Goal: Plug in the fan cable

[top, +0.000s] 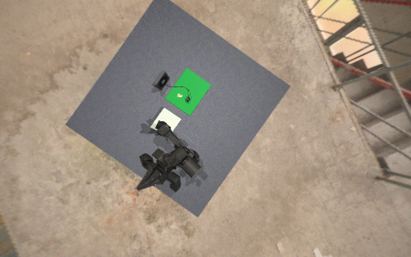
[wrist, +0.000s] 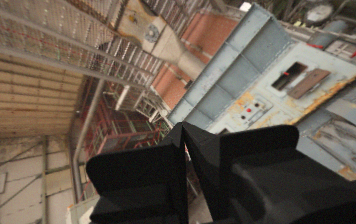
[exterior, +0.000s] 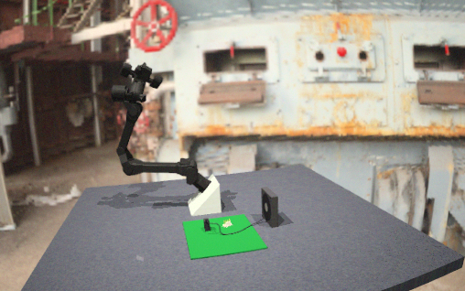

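Now: gripper tip 610 mm above the dark fan plug, 410 mm short of it and 120 mm to the right of it. From my gripper tip the other things lie so: black fan: 570 mm below, 440 mm ahead, 350 mm to the left; pale four-pin header: 630 mm below, 410 mm ahead, 200 mm to the left; green board: 650 mm below, 470 mm ahead, 160 mm to the left.
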